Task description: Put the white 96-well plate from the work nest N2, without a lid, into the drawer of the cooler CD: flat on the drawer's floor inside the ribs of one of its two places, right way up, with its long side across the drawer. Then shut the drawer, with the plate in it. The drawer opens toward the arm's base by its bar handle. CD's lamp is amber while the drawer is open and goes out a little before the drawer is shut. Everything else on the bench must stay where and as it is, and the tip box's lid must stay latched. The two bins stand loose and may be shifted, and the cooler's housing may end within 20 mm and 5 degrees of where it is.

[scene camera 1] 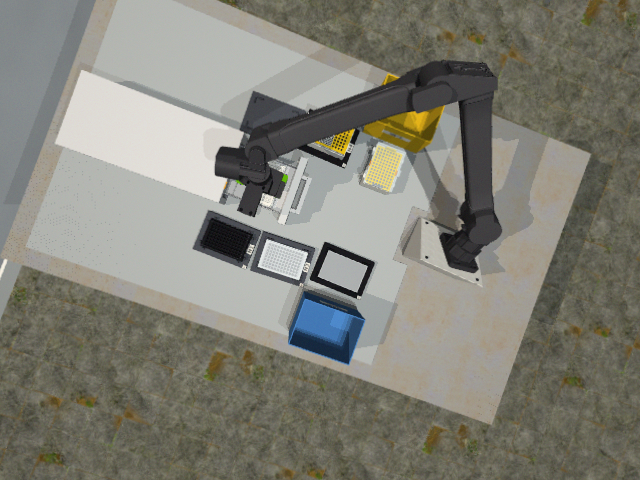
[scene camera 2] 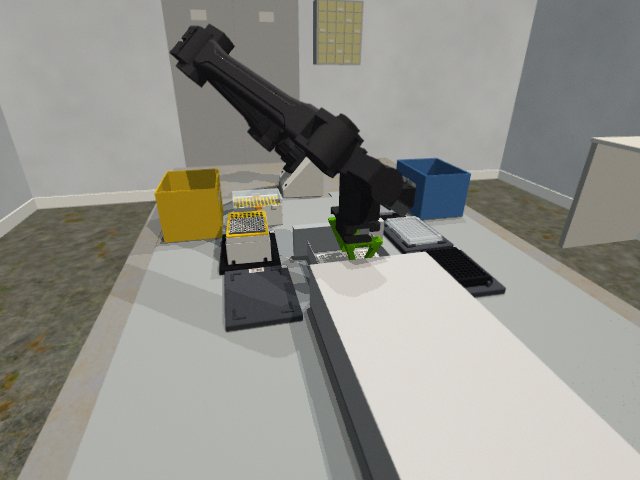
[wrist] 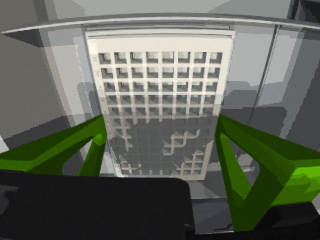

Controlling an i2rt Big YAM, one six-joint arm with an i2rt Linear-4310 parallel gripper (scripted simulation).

Labels:
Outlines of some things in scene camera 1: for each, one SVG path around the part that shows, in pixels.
A cooler CD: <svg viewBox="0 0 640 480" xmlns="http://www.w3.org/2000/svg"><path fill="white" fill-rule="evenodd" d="M306 158L301 157L298 167L277 159L272 161L286 167L284 174L288 176L281 198L275 198L271 208L261 204L258 206L280 214L278 223L282 225L286 224L290 212L299 215L312 178L303 175L308 163ZM303 179L306 180L306 184L295 210L292 209L292 205ZM81 70L55 144L225 205L228 195L241 200L246 186L237 183L234 179L228 180L228 178L215 176L214 166L215 156L221 146L233 148L246 147L248 139L244 132Z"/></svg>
A black plate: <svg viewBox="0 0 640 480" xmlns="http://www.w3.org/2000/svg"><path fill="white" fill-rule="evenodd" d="M211 218L200 246L242 262L253 235Z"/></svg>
A blue bin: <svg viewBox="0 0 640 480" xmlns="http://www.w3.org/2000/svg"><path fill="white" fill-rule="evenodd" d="M304 291L289 330L288 345L350 365L366 320L358 310Z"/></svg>

